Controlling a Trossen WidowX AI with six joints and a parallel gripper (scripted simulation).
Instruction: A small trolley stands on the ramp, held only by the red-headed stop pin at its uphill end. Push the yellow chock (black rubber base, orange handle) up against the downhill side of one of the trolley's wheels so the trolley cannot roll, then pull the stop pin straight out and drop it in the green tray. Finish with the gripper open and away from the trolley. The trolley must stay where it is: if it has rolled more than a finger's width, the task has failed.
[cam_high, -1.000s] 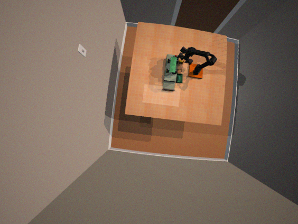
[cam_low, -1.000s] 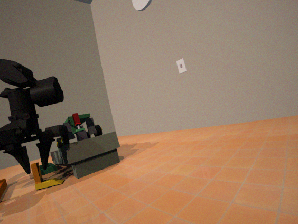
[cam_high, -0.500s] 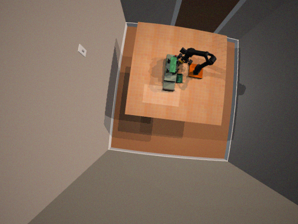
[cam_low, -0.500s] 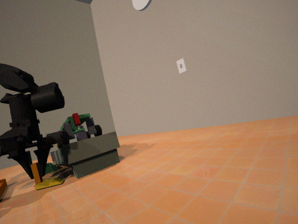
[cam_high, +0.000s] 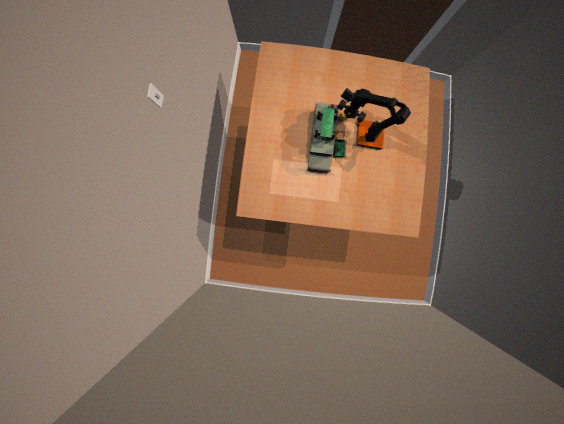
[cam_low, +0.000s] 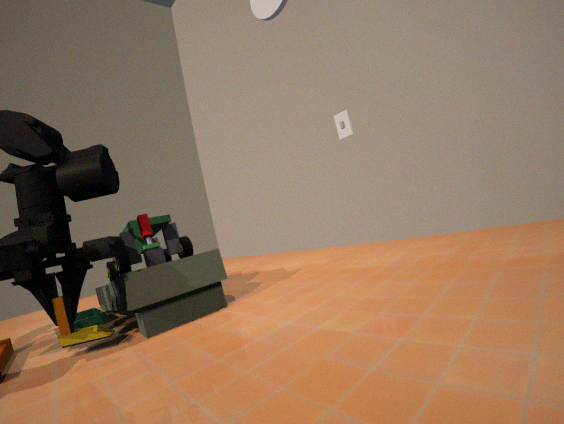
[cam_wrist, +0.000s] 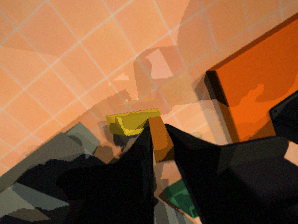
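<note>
The red-headed stop pin lies 13 cm ahead of my gripper tip, 2 cm to the right of it and 9 cm above it. Also, from my gripper tip: grey ramp (16 cm ahead, 10 cm to the left); yellow chock (2 cm ahead, 1 cm to the right, 1 cm below); trolley (16 cm ahead, 9 cm to the left, 7 cm above).
</note>
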